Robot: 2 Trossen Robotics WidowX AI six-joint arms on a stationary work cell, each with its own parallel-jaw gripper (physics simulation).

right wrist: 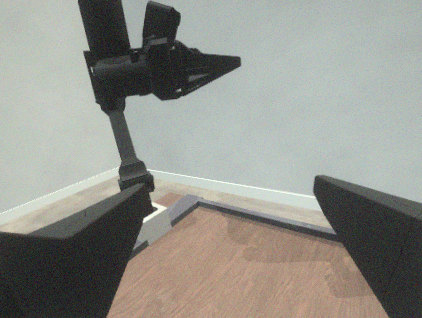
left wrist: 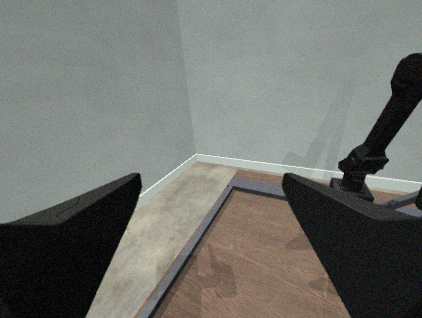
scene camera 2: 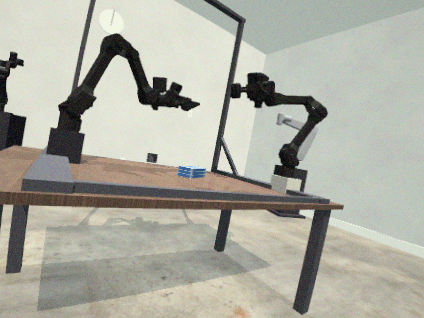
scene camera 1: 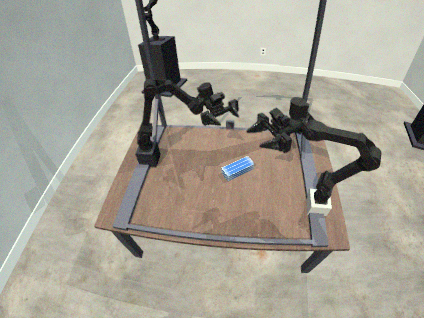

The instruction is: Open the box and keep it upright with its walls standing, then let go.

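Pixels of known places: left gripper, fingertip midpoint: (right wrist: pixel 239 61) (left wrist: pixel 213 179) (scene camera 2: pixel 246 83) (scene camera 1: pixel 252 138); right gripper, fingertip midpoint: (right wrist: pixel 230 187) (scene camera 2: pixel 195 102) (scene camera 1: pixel 229 120); left arm's base at its link origin: (scene camera 2: pixel 286 177) (scene camera 1: pixel 320 198); right arm's base at its link origin: (left wrist: pixel 350 186) (scene camera 2: pixel 67 130) (scene camera 1: pixel 146 147).
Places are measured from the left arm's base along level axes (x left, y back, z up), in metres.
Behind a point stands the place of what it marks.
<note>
A small blue box (scene camera 1: pixel 238 167) {z -0.027, x -0.162, y -0.409 m} (scene camera 2: pixel 191 172) {z -0.047, x -0.102, y -0.455 m} with white lines lies upright on the wooden table (scene camera 1: pixel 165 210) {z -0.072, x 0.117, y -0.722 m} (left wrist: pixel 260 225) {z -0.072, x 0.067, y -0.717 m} (right wrist: pixel 225 260) {z -0.072, x 0.031, y -0.261 m}, near the middle. Its flaps are too small to tell apart. It does not show in the wrist views. My left gripper (scene camera 1: pixel 256 137) {z 0.336, x 0.014, y -0.353 m} (scene camera 2: pixel 235 90) (left wrist: pixel 213 179) {z 0.336, x 0.014, y -0.353 m} is open and empty, high above the table and up from the box in scene camera 1. My right gripper (scene camera 1: pixel 228 118) {z 0.252, x -0.180, y -0.456 m} (scene camera 2: pixel 198 104) {z 0.252, x -0.180, y -0.456 m} (right wrist: pixel 230 187) {z 0.252, x -0.180, y -0.456 m} is open and empty, also high, up and left of the box there. The grippers are apart.
A grey rail (scene camera 1: pixel 132 200) {z -0.052, x 0.107, y -0.900 m} (scene camera 2: pixel 200 192) runs round the table top. Dark upright posts (scene camera 1: pixel 313 50) {z 0.490, x -0.514, y -0.079 m} (scene camera 2: pixel 231 75) {z 0.572, x -0.519, y -0.080 m} rise at its side. A small dark block (scene camera 1: pixel 230 124) {z -0.032, x -0.505, y -0.494 m} (scene camera 2: pixel 152 157) {z -0.036, x -0.504, y -0.500 m} shows beyond the box. The left arm's fingers also show in the right wrist view.
</note>
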